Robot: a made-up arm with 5 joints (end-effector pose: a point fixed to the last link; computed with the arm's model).
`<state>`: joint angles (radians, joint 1 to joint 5).
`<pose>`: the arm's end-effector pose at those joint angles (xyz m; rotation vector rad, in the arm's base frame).
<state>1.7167 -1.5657 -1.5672 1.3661 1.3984</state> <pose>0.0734 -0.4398 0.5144 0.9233 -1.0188 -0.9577</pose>
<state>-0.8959 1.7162 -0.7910 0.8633 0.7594</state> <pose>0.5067 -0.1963 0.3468 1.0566 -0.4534 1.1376</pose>
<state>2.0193 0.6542 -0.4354 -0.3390 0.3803</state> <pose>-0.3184 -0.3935 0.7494 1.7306 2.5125 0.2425</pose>
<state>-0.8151 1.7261 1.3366 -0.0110 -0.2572</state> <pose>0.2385 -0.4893 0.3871 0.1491 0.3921 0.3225</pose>
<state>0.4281 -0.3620 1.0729 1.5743 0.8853</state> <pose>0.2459 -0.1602 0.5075 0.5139 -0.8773 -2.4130</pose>
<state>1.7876 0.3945 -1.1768 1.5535 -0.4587</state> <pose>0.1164 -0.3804 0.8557 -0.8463 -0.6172 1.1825</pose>
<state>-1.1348 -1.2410 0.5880 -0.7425 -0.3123</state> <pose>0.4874 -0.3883 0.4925 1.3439 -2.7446 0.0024</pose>
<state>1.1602 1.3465 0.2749 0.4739 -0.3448</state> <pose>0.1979 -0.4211 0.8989 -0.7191 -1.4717 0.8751</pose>
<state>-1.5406 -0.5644 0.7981 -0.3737 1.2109</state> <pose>0.4139 -0.3217 0.4822 -1.7866 0.8147 0.7138</pose>
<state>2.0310 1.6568 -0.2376 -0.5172 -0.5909</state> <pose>-0.3312 -0.3239 0.6369 2.0405 1.8449 0.6968</pose>
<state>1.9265 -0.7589 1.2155 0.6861 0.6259</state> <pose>0.0273 -0.1436 0.5392 1.2454 -0.9335 -2.2045</pose>
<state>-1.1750 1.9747 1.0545 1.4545 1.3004</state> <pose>0.0413 -0.2280 0.3419 0.7472 0.5185 -1.4148</pose>
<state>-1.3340 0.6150 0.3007 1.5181 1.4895</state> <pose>0.0275 -0.3250 0.4137 -0.4571 0.4284 -1.3992</pose>
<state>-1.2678 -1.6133 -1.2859 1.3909 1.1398</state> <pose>0.1617 -0.3884 0.6082 -1.0417 1.5741 -1.2188</pose>
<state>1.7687 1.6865 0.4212 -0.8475 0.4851</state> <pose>-0.2282 -0.4592 0.6803 1.0512 2.3109 0.3054</pose>
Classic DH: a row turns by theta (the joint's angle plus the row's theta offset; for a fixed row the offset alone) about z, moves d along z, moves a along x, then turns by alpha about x. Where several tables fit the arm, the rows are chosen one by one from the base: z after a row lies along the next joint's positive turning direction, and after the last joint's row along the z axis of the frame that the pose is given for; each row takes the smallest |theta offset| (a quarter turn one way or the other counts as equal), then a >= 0, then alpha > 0; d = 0 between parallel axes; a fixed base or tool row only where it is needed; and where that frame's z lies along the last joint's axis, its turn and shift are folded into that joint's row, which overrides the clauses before.
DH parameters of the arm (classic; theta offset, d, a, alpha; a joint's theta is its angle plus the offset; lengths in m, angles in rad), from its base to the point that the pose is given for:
base (fixed): 0 0.546 0.107 1.5708
joint 1: -0.2041 0.2193 0.1636 -1.0208
joint 2: 0.2701 0.1204 0.0601 2.4328
joint 3: -1.3746 -0.0416 -0.0295 -1.1452
joint 4: -1.4301 -0.0641 -0.0177 1.5458
joint 5: -1.1612 0.261 -0.0329 2.29
tool (fixed): -2.9278 0.0326 0 0

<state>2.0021 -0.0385 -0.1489 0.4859 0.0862</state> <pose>-0.0451 -0.5358 0.6996 -0.2839 -1.9017 -0.2112</pose>
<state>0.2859 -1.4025 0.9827 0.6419 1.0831</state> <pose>0.1617 -0.0981 0.7050 -1.6293 0.1117 -2.3262</pose>
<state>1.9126 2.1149 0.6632 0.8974 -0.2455</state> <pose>0.0157 -0.2754 0.8852 -0.9435 -2.0208 1.6518</pose>
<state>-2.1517 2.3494 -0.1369 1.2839 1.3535</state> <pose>-0.0603 -0.1962 0.2188 1.3885 0.7790 -0.8307</pose>
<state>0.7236 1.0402 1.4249 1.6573 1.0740</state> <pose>0.2607 -0.1208 0.5590 1.7789 -0.8467 -1.3842</pose>
